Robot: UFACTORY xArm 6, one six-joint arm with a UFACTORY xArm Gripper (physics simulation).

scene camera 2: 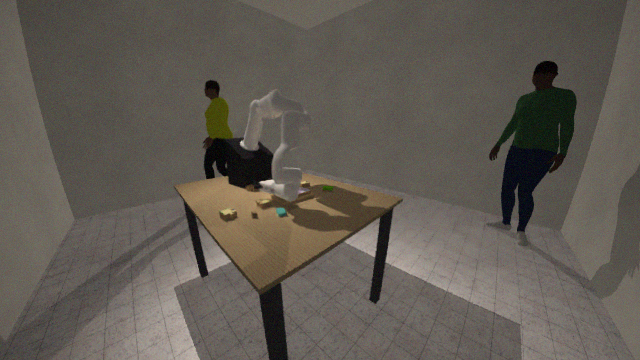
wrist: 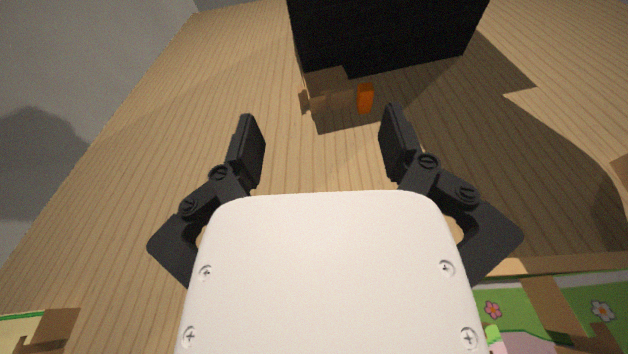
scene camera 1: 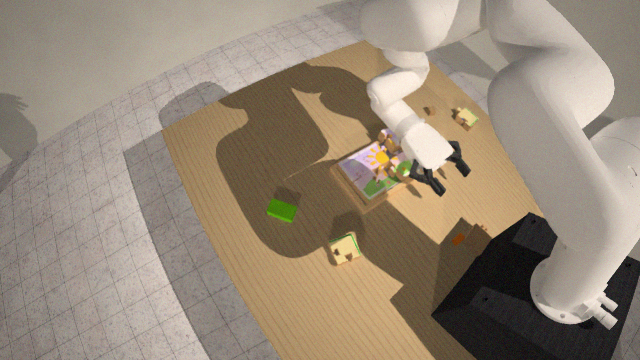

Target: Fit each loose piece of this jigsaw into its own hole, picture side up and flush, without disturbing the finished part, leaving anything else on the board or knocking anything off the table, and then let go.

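The jigsaw board (scene camera 1: pixel 352 195) (wrist: pixel 575 262) has a picture with a sun and green hills; brown gaps show in it, and raised brown and purple shapes stand at its back corner. A cream-topped piece (scene camera 1: pixel 345 251) lies at the board's front left, another cream-topped piece (scene camera 1: pixel 467 117) (scene camera 2: pixel 228 214) at the far table side. A third cream-topped piece (scene camera 2: pixel 263 202) lies near the arm's wrist. A cream-topped piece (wrist: pixel 25 327) shows partly at the wrist view's lower left. My gripper (scene camera 1: pixel 453 182) (wrist: pixel 319 124) is open and empty, raised beside the board; the arm hides part of the board.
A green block (scene camera 1: pixel 282 210) (scene camera 2: pixel 328 188), a cyan block (scene camera 2: pixel 281 212) and a small brown block (scene camera 1: pixel 431 110) (scene camera 2: pixel 254 215) lie on the table. A brown object (scene camera 1: pixel 476 238) (wrist: pixel 332 92) and an orange block (scene camera 1: pixel 458 239) (wrist: pixel 365 98) lie by the black base (scene camera 1: pixel 480 325) (wrist: pixel 385 35).
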